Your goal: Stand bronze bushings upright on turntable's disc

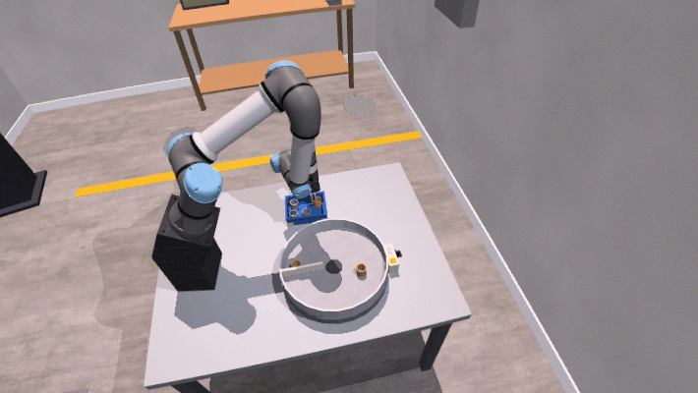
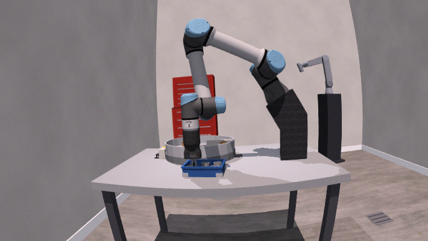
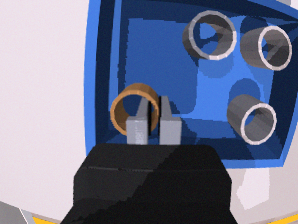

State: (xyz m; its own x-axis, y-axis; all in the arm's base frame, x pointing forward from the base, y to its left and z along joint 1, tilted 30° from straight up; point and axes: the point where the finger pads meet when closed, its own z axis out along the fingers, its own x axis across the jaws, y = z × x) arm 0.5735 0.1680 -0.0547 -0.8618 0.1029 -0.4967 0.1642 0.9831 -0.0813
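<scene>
Now: the blue crate 5 cm behind my hand, 2 cm to the right of it and 2 cm below it. From my hand the other things lie so: turntable disc 39 cm to the right, 5 cm behind, 1 cm above.
</scene>
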